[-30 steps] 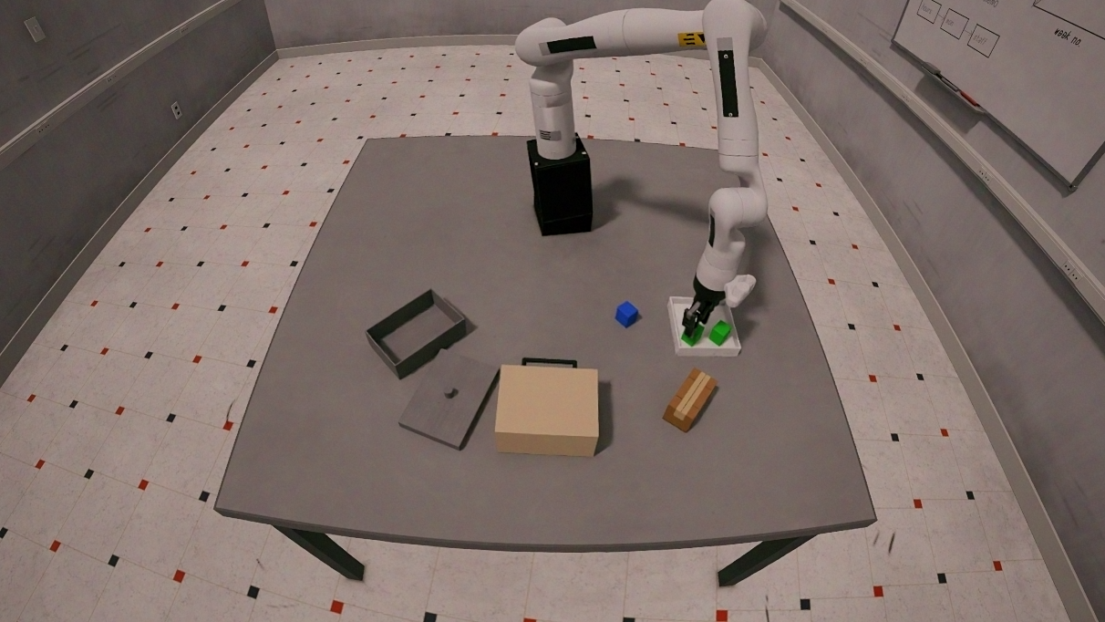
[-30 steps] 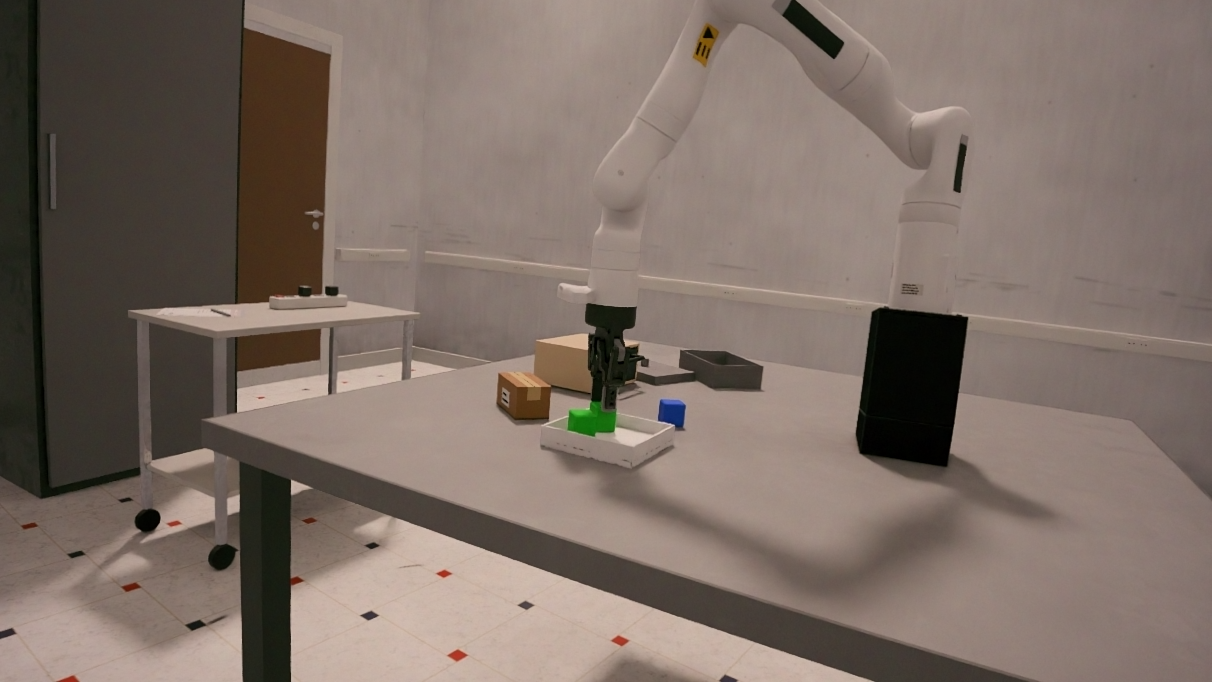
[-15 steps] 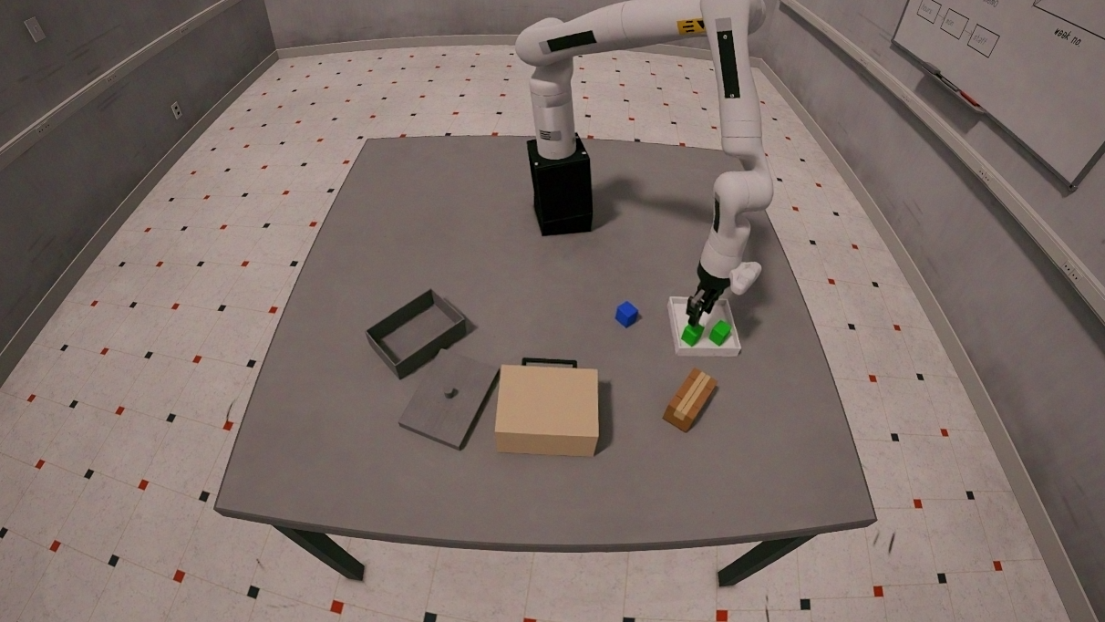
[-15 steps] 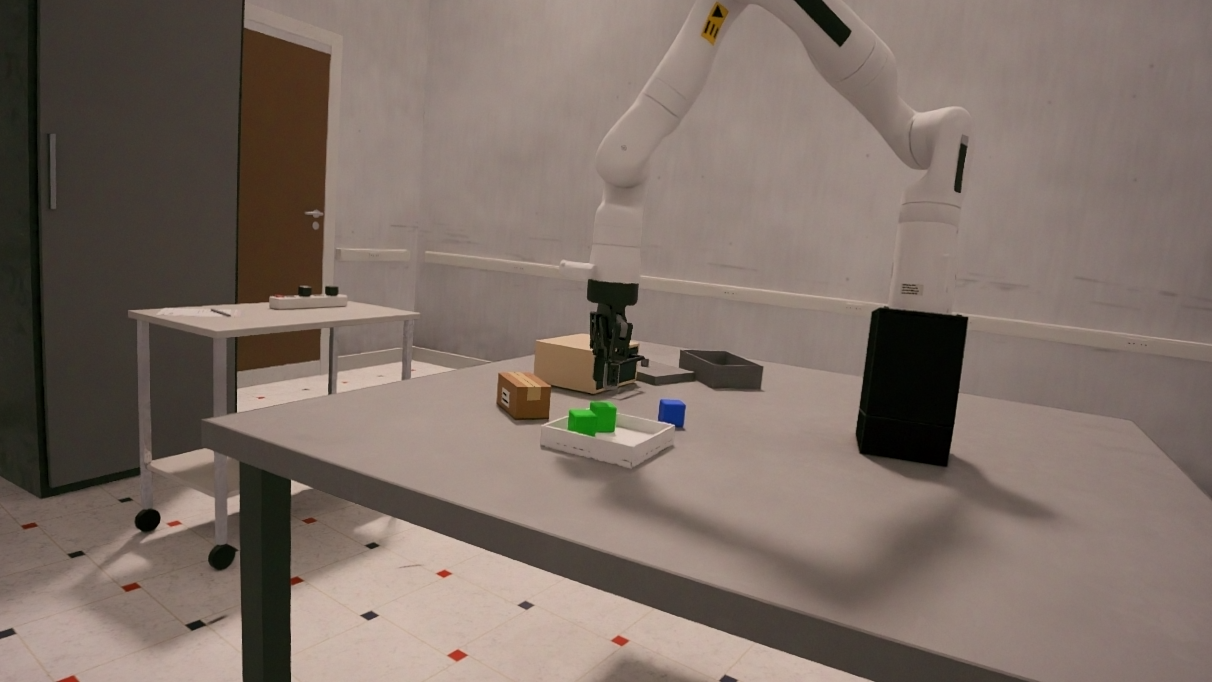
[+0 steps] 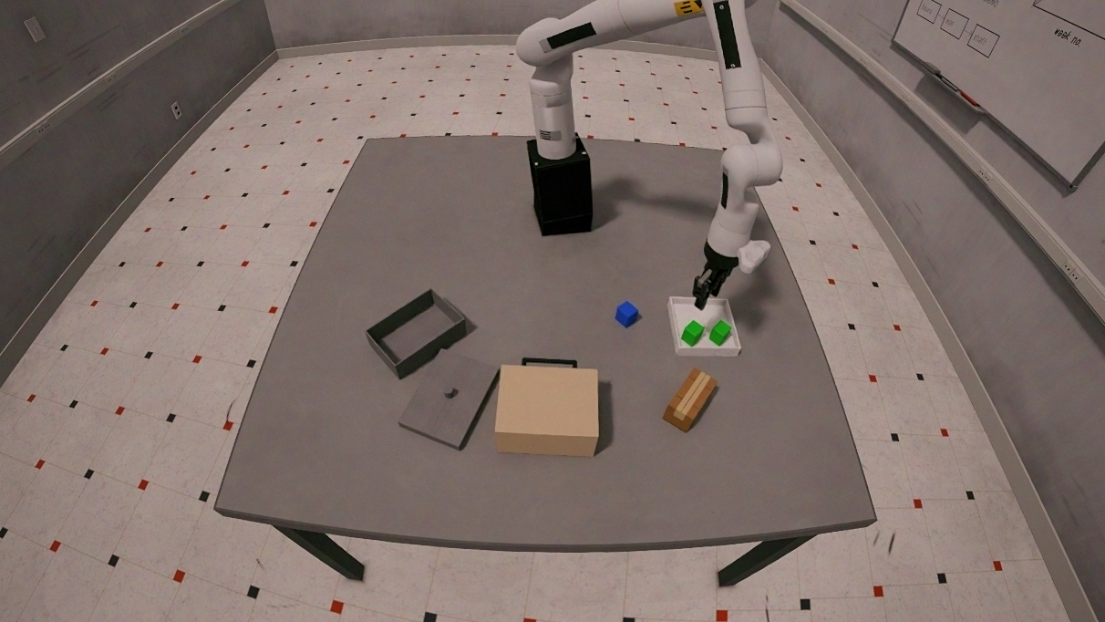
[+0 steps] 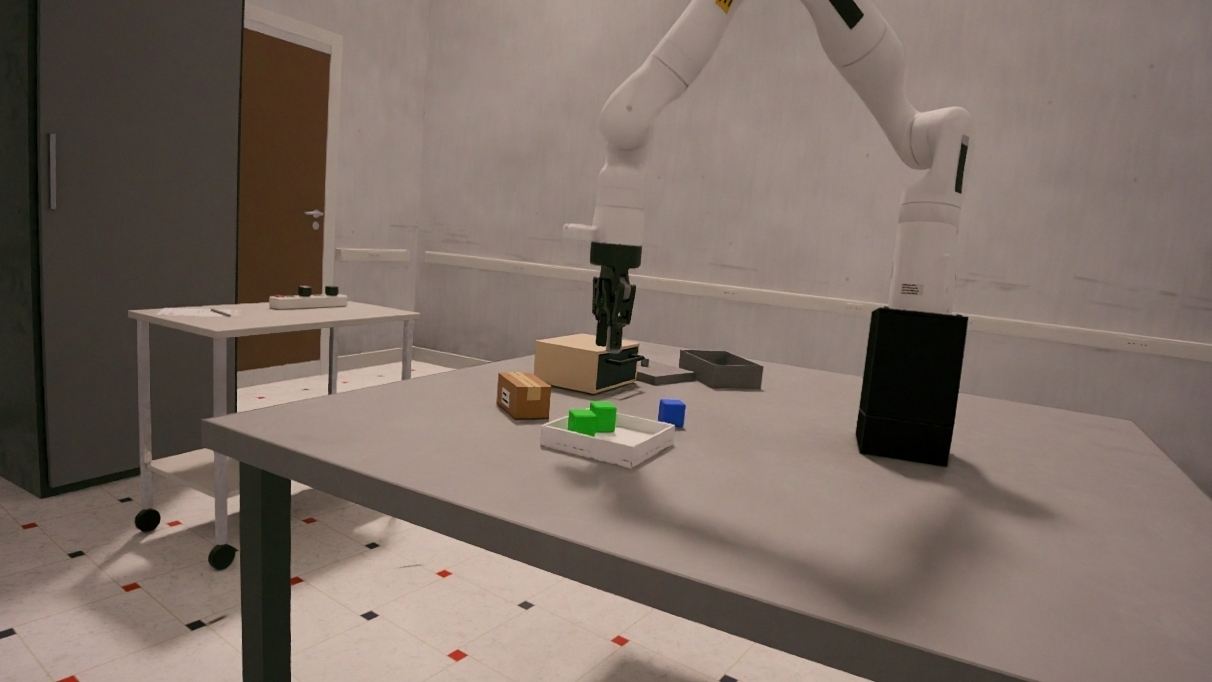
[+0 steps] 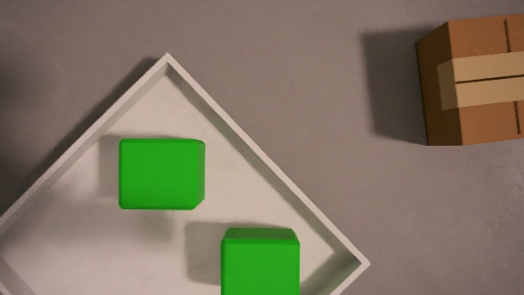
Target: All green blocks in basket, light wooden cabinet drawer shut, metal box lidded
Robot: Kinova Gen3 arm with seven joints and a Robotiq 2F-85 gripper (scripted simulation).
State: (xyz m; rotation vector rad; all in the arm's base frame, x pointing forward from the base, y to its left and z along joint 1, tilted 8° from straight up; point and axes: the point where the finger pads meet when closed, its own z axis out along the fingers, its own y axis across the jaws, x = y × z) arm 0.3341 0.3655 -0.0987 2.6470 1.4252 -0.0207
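The lid is 26 cm ahead of my hand, 46 cm to the right of it and 14 cm below it. From my hand the other things lie so: white basket: 4 cm behind, 3 cm to the left, 14 cm below; brown cardboard box: 17 cm ahead, 12 cm below; drawer: 24 cm ahead, 27 cm to the right, 11 cm below.
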